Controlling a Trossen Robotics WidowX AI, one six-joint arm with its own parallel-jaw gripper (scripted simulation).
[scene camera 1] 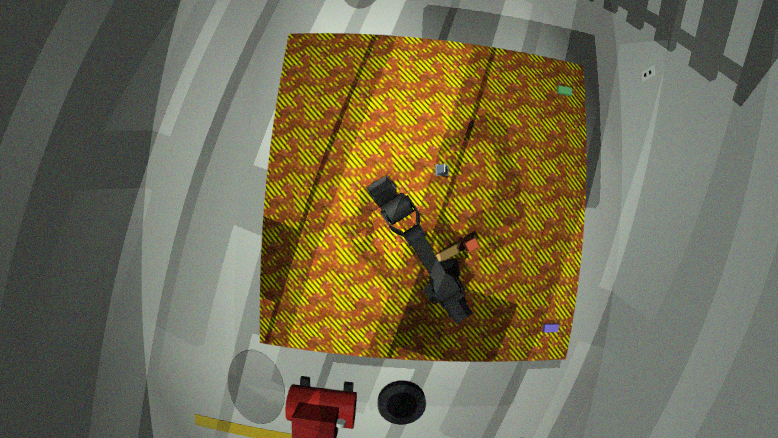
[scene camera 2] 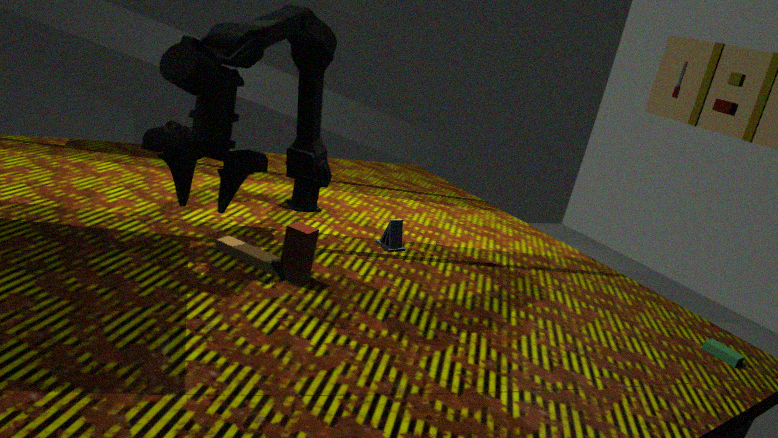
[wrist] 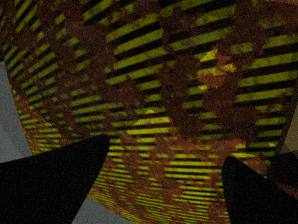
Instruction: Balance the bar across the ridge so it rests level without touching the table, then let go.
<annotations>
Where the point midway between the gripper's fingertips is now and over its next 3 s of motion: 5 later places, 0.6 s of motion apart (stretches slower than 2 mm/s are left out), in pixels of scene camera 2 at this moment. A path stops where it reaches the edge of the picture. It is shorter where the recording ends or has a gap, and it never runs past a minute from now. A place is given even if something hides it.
The gripper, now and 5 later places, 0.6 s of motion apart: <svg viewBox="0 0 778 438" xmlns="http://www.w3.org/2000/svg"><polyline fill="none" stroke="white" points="202,209 268,185 271,212 266,248 264,259 265,256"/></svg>
</annotations>
